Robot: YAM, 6 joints.
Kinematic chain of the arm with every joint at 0, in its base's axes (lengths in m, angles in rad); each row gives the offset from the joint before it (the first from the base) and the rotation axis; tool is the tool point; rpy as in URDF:
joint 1: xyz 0 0 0.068 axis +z
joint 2: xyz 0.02 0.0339 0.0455 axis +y
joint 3: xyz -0.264 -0.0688 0 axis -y
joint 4: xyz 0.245 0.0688 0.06 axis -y
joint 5: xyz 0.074 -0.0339 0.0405 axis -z
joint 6: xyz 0.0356 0 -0.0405 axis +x
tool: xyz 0 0 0 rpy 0 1.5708 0
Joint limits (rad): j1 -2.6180..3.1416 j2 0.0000..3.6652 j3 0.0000..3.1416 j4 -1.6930..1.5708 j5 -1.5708..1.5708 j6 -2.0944..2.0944
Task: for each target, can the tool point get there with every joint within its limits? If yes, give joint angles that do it. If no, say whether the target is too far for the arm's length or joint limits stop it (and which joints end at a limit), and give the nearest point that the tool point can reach.
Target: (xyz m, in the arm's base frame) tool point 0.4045 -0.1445 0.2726
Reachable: yes | joints -0.3372 2.0376 1.8984 -1.0603 0.0704 -0.5504
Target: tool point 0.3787 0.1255 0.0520
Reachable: yes | joints 0.3058 2.1786 1.1160 0.0361 -0.1591 0.0789
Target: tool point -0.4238 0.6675 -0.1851
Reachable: no: too far | nearest point -0.3235 0.5095 -0.1126 | short by 0.201 m
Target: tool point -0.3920 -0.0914 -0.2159
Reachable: no: joint limits stop it (at a limit: joint 1) | nearest point -0.3920 -0.0356 -0.2159 | short by 0.056 m
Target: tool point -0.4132 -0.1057 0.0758
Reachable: no: joint limits stop it (at a limit: joint 1) | nearest point -0.4132 -0.0356 0.0758 | short by 0.070 m
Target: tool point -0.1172 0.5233 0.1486
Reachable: yes | joints 1.7581 2.5294 2.1948 -0.7527 -0.5212 0.9729
